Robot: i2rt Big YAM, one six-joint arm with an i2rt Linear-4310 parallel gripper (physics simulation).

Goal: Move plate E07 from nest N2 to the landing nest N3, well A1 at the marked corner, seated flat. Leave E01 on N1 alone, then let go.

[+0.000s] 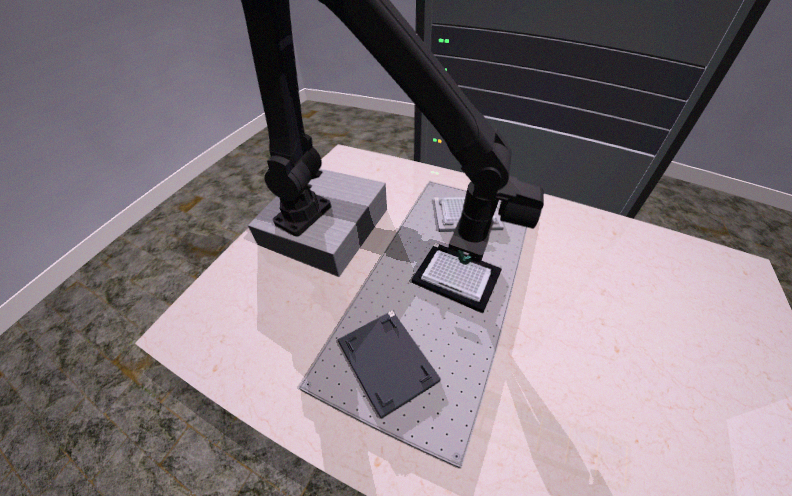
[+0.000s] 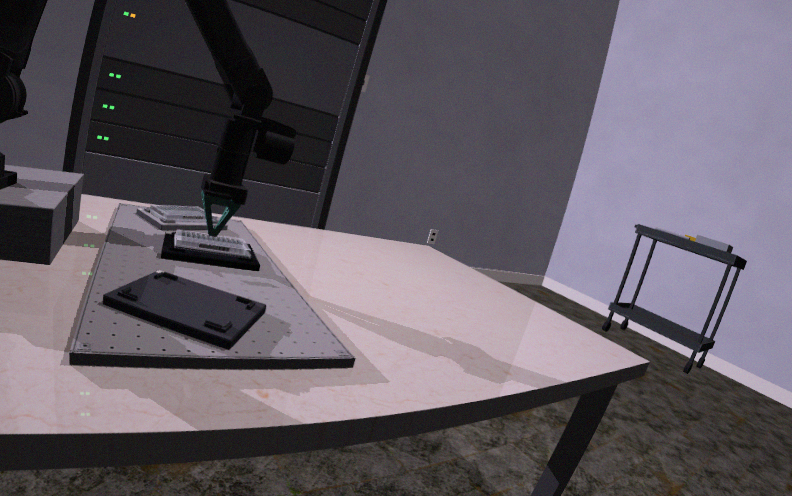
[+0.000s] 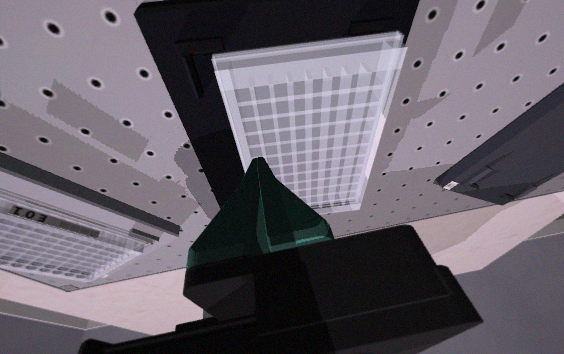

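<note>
Plate E07 (image 1: 457, 274) (image 2: 211, 243) (image 3: 310, 125), a clear gridded plate, lies on the black nest N2 (image 1: 490, 286) (image 2: 169, 252) (image 3: 205, 120). Its label is not readable, and I cannot tell if it is fully flat. My gripper (image 1: 464, 260) (image 2: 214, 233) (image 3: 259, 164) is shut and empty, its green fingertips together at the plate's rear edge; whether they touch it is unclear. The dark landing nest N3 (image 1: 388, 365) (image 2: 187, 309) (image 3: 525, 142) holds no plate and lies turned, a white mark (image 1: 391, 314) (image 3: 450, 185) at one corner. Plate E01 (image 1: 451, 210) (image 2: 178, 213) (image 3: 50, 240) sits on N1 at the back.
The nests stand in a row on a perforated grey board (image 1: 455, 373) (image 2: 128, 338). The arm's grey base block (image 1: 362, 216) (image 2: 35, 233) stands left of the board. A dark equipment rack (image 1: 419, 87) rises behind the table. A cart (image 2: 660, 328) stands at the far right.
</note>
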